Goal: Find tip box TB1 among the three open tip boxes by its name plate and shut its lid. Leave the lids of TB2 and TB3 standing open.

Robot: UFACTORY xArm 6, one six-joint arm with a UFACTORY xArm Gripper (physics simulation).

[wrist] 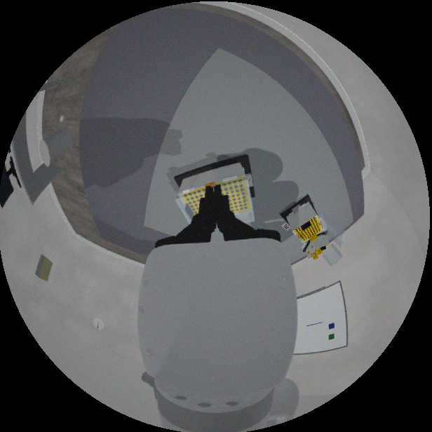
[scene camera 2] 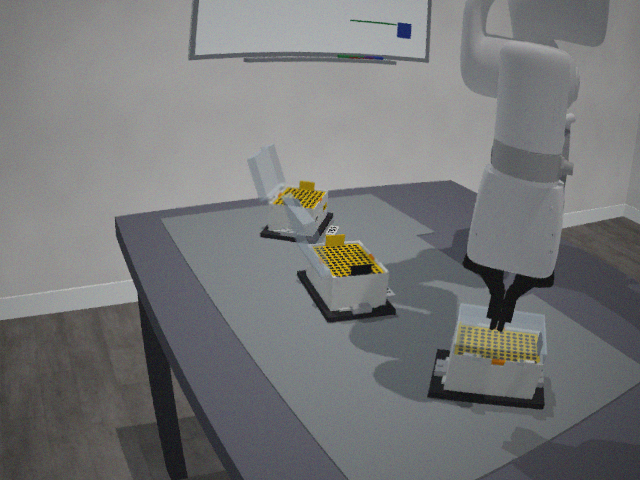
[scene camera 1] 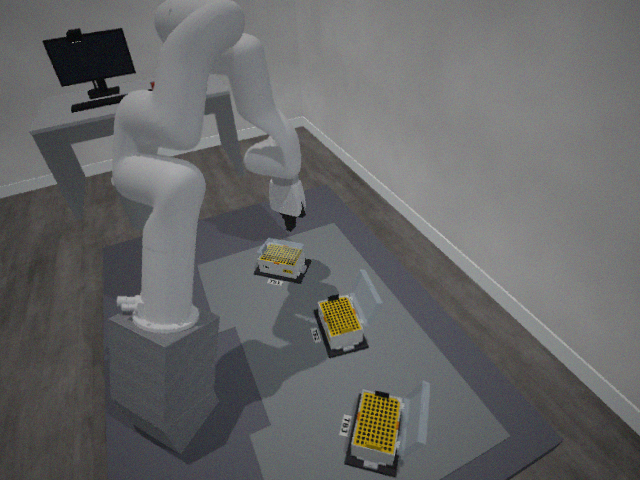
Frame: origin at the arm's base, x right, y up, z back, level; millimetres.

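Seen in the pictures: gripper, fingertip midpoint: [scene camera 2: 497,325] [scene camera 1: 291,228]; arm's base, link origin: [scene camera 1: 166,317].
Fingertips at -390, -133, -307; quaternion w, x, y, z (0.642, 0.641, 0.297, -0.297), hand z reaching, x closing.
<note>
Pixels of each thing's top centre, then the offset from my fingertips to it, as dx, dy, dz. "spot": a spot on its surface instead. Level surfaces: height alone.
- Tip box TB1, top centre: [scene camera 2: 500,334] [scene camera 1: 279,254] +54, -51, +50
- blurred name plate, surface spot: [scene camera 1: 275,282] spot: +104, -115, +76
- TB3, top centre: [scene camera 2: 300,189] [scene camera 1: 378,417] +607, -42, -72
- grey mat, surface height: dy -117
Tip box TB1 [scene camera 1: 275,269] [scene camera 2: 491,379] [wrist: 214,175] is the far box in scene camera 1, with a blurred name plate [scene camera 1: 275,282] beside it. Its clear lid [scene camera 1: 289,243] [scene camera 2: 528,317] is tipped over the yellow tip rack but slanted, not flat. My gripper [scene camera 1: 290,228] [scene camera 2: 497,328] [wrist: 214,194] is shut and empty, fingertips down over this lid; contact is unclear. TB2 [scene camera 1: 340,316] [scene camera 2: 356,293] [wrist: 308,228] stands in the middle, its lid [scene camera 1: 370,287] open. TB3 [scene camera 1: 377,421] [scene camera 2: 314,198] [wrist: 318,252] is farthest from TB1, its lid [scene camera 1: 423,413] [scene camera 2: 267,173] open.
The boxes stand on dark bases on a grey mat [scene camera 1: 454,413] [scene camera 2: 289,372] on the table. The arm's pedestal [scene camera 1: 164,382] is at the left in scene camera 1. A desk with a monitor [scene camera 1: 90,56] is behind it. A whiteboard [scene camera 2: 289,31] [wrist: 320,325] hangs on the wall.
</note>
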